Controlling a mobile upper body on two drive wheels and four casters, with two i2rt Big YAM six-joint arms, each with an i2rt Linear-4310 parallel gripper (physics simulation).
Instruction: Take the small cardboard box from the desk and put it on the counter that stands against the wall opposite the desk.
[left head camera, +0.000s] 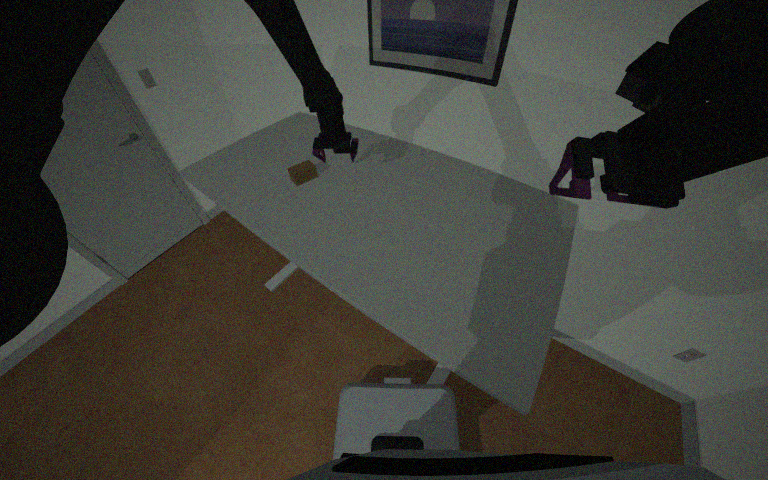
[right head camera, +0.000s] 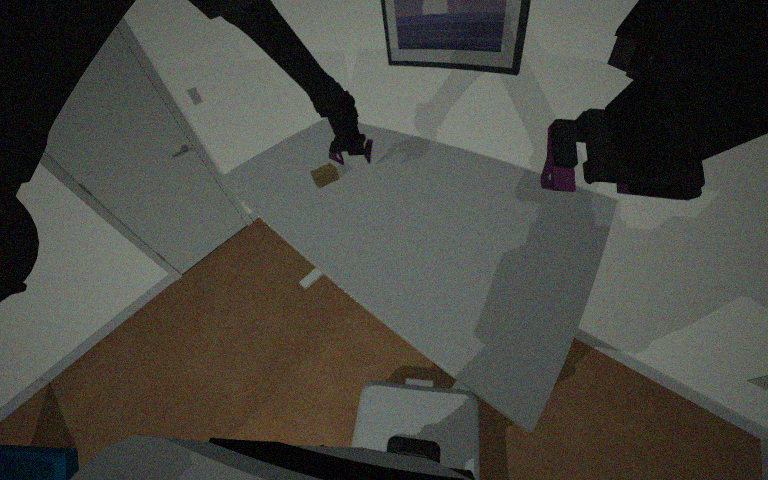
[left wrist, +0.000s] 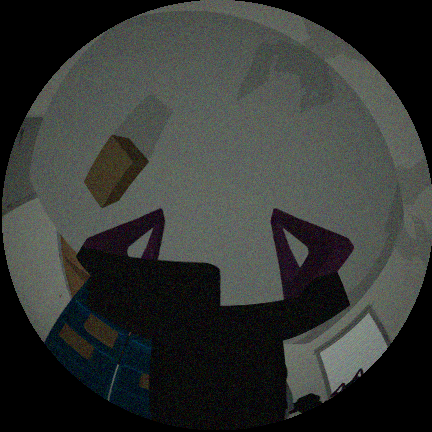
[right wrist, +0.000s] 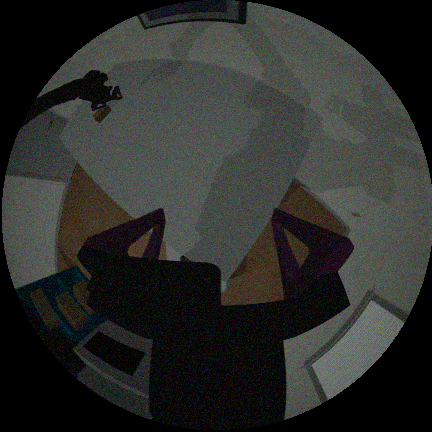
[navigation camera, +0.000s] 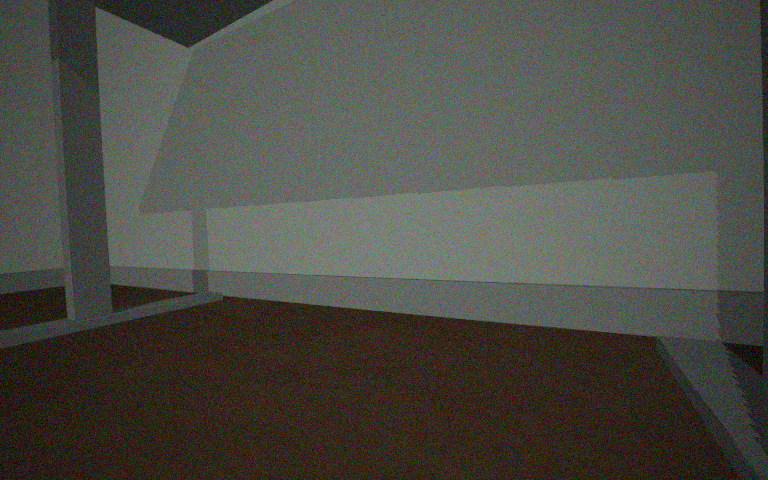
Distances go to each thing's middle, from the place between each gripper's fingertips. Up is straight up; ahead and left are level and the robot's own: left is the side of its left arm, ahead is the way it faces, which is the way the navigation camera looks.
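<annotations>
I see the framed picture (left head camera: 469, 47) 180 mm above my right hand, 820 mm ahead of it and 130 mm to the left of it. The brown cardboard box (left wrist: 119, 161) is 320 mm below my right hand, 520 mm ahead of it and 600 mm to the left of it.
As for my left hand, the brown cardboard box is 70 mm below it, 50 mm ahead of it and 160 mm to the left of it. The framed picture is 430 mm above my left hand, 340 mm ahead of it and 310 mm to the right of it.
</annotations>
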